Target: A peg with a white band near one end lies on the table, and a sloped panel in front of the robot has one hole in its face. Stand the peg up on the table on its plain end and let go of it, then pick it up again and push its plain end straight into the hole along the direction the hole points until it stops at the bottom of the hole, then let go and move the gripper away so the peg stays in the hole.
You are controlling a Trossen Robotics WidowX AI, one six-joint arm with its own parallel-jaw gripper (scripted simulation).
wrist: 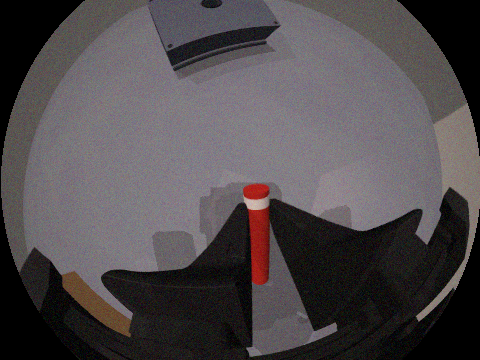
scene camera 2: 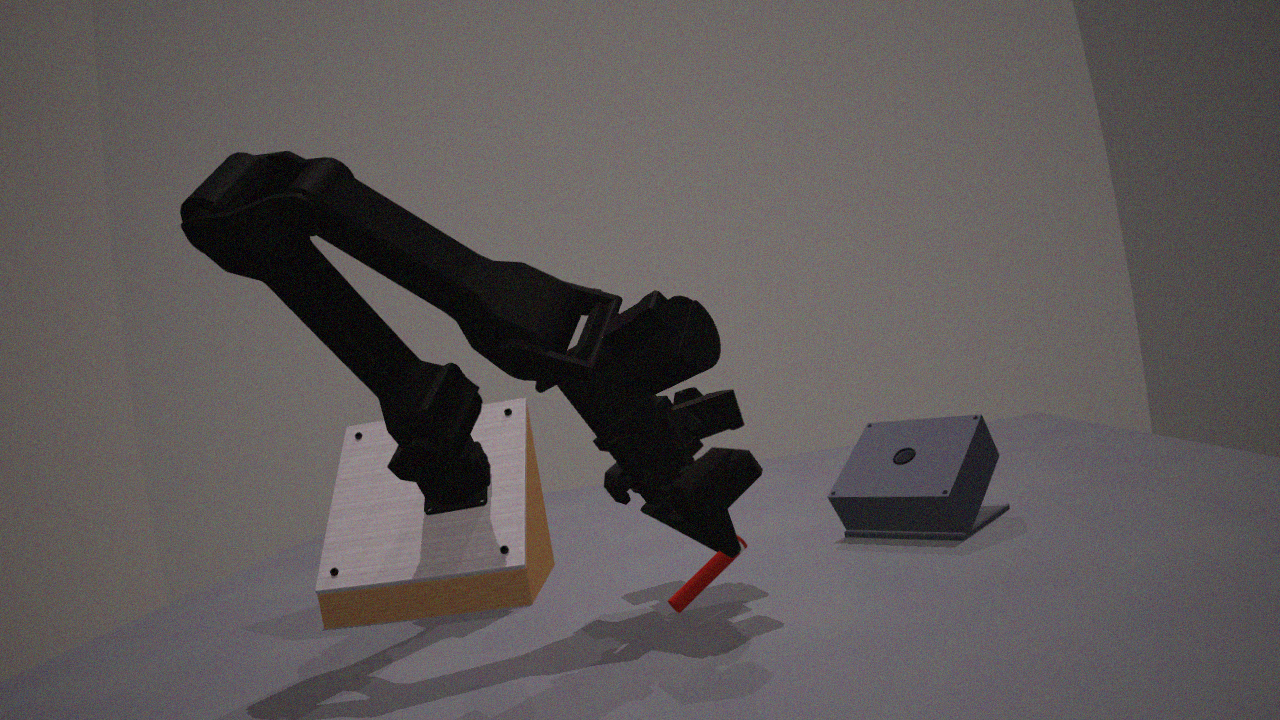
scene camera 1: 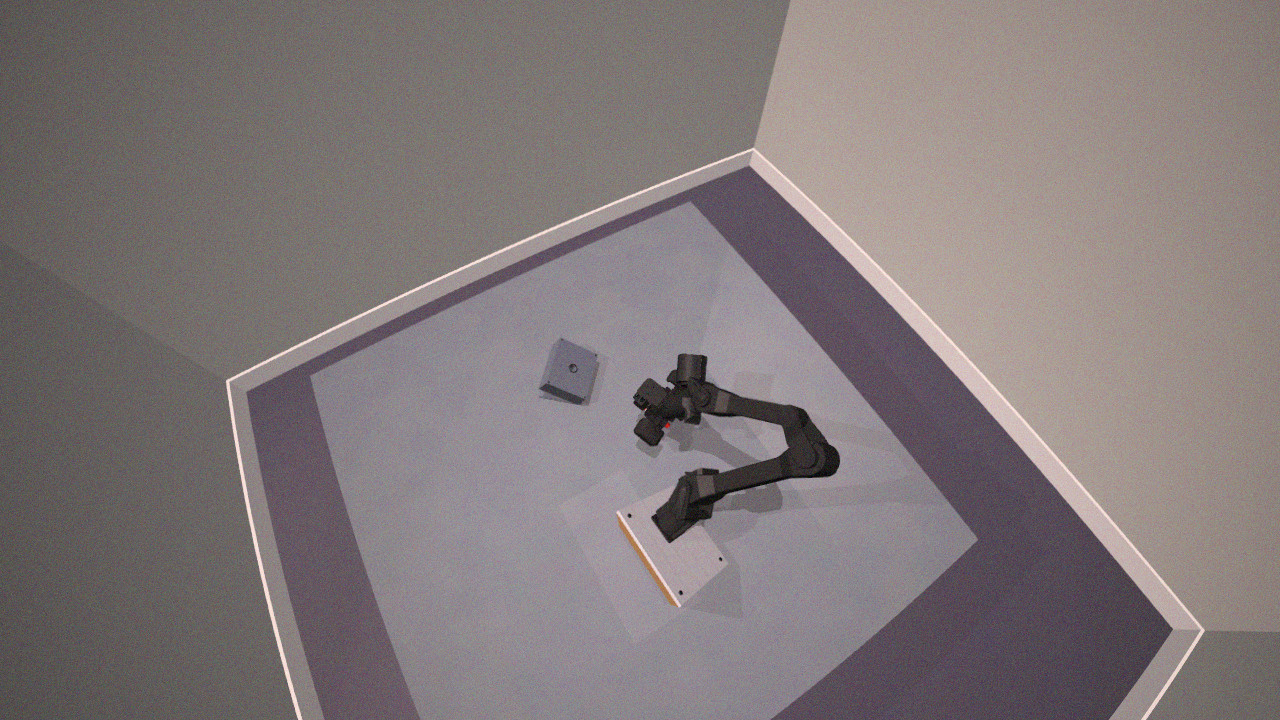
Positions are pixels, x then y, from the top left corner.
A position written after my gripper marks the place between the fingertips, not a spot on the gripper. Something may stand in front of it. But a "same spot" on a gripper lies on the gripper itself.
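Labels:
I can see my gripper in the wrist view [256, 208], and scene camera 1 and scene camera 2 show the gripper too. The spot on my gripper [scene camera 1: 651, 396] is the same spot on it as [scene camera 2: 687, 402].

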